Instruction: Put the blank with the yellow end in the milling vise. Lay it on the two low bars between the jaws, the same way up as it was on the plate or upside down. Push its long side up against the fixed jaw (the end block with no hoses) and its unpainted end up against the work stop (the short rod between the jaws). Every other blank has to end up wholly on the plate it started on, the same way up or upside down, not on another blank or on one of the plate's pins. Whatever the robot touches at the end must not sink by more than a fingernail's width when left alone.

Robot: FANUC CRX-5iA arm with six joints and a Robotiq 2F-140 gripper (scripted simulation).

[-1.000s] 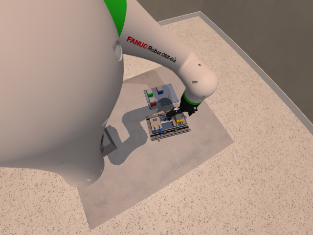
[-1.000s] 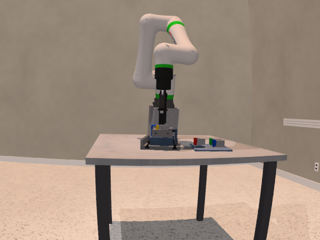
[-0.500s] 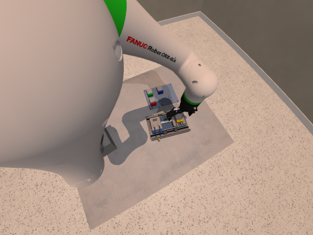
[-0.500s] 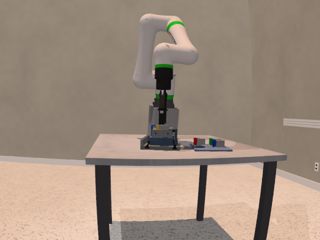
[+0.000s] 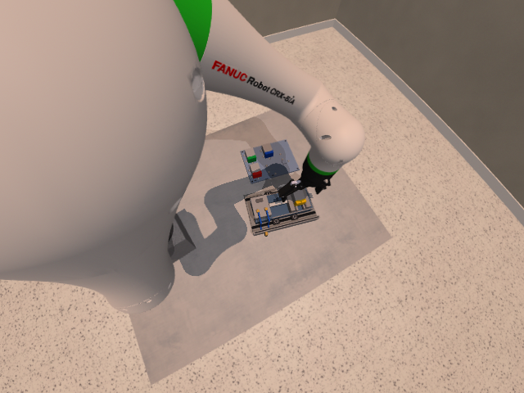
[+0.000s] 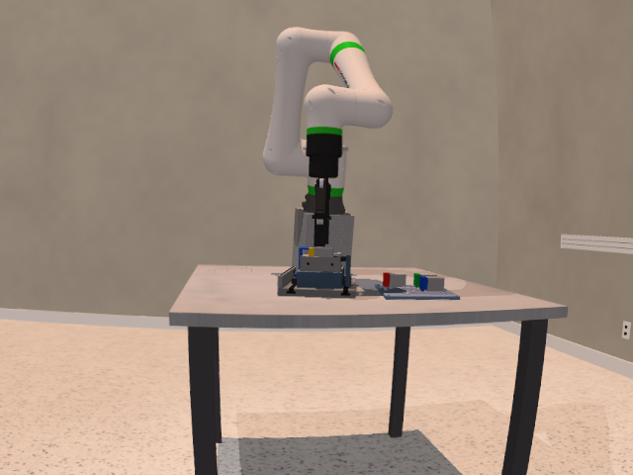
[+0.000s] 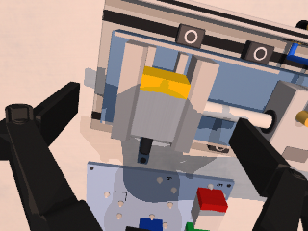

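Right now the yellow-ended blank is 30 mm below my hand. Round my hand: work stop rod (20 mm ahead, 40 mm to the left, 40 mm below); fixed jaw (30 mm ahead, 10 mm to the right, 50 mm below); red-ended blank (60 mm behind, 230 mm to the left, 110 mm below).
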